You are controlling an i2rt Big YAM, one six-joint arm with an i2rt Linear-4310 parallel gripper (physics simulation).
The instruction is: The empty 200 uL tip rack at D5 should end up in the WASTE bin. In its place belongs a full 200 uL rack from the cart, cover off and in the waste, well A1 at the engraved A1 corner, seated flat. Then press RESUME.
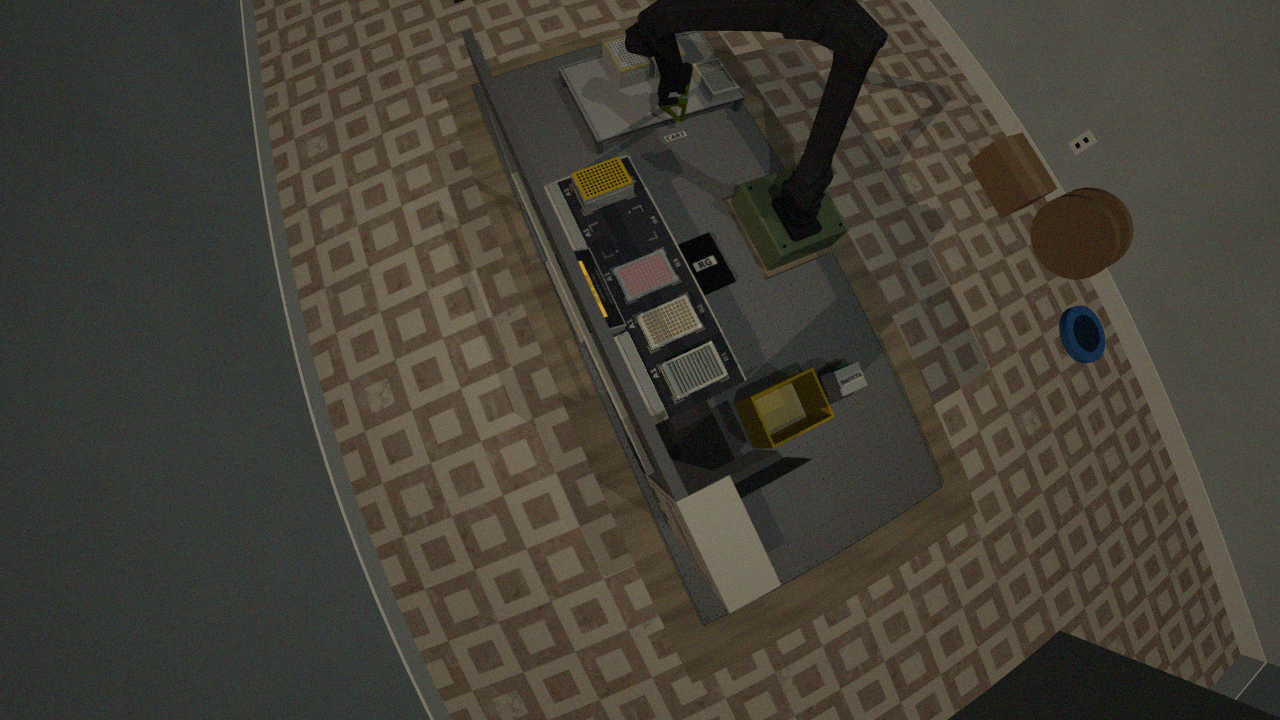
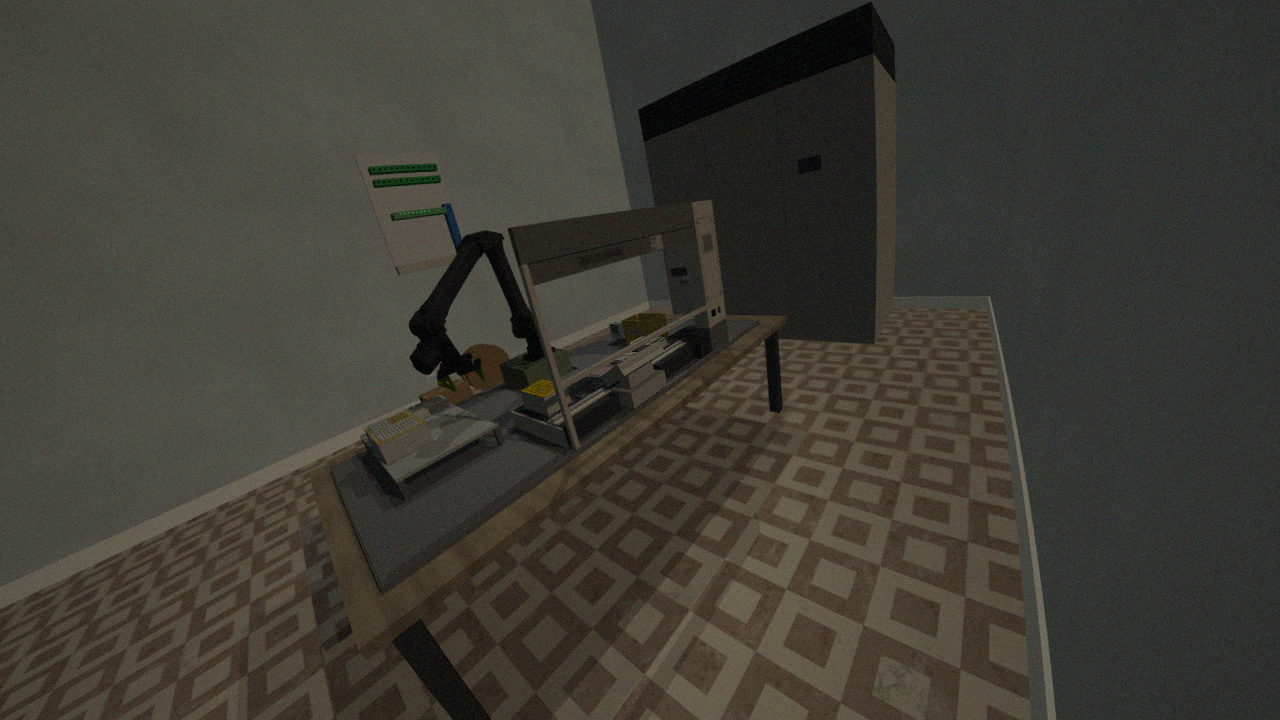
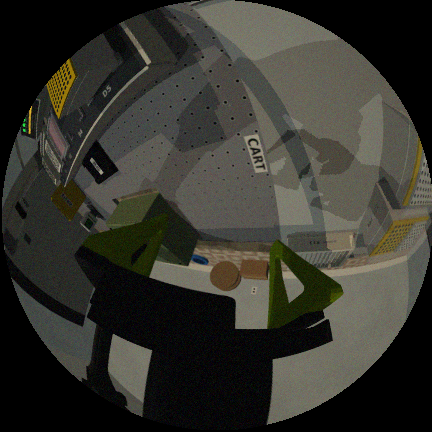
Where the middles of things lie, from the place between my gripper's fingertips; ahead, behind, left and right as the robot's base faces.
Labels:
I see the cart tray [image 1: 610, 111] 18 cm to the right of my hand and 8 cm below it. Also, from my hand: tan rack [image 1: 668, 322] 25 cm ahead, 48 cm to the left, 7 cm below.

